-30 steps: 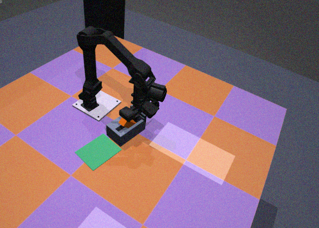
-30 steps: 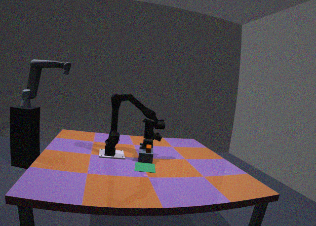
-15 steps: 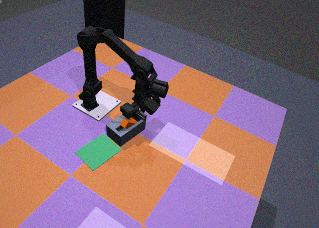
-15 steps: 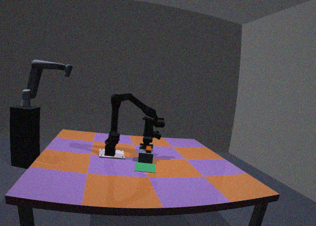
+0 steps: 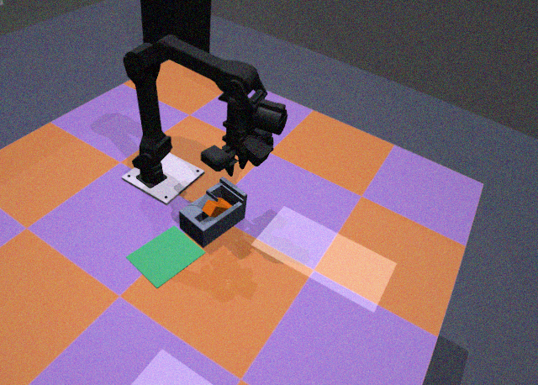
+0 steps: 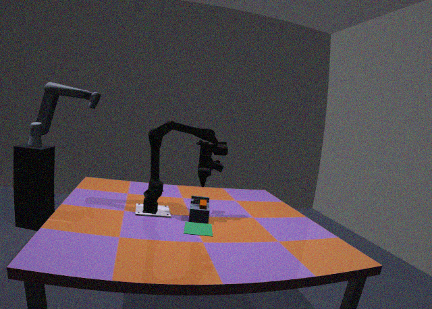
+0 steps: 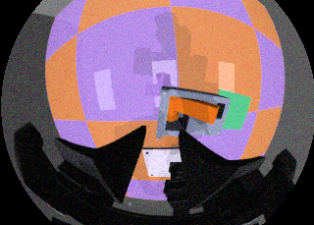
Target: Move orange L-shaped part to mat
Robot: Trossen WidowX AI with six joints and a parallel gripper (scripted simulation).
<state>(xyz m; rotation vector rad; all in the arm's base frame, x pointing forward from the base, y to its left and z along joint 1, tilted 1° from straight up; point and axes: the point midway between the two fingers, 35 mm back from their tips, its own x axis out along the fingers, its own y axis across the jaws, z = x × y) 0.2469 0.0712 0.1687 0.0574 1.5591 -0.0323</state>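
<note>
The orange L-shaped part lies 100 mm below my gripper tip, 40 mm to the right of it and 10 mm behind it. From my gripper tip the other things lie so: green mat (220 mm to the right, 160 mm below, 20 mm behind).
</note>
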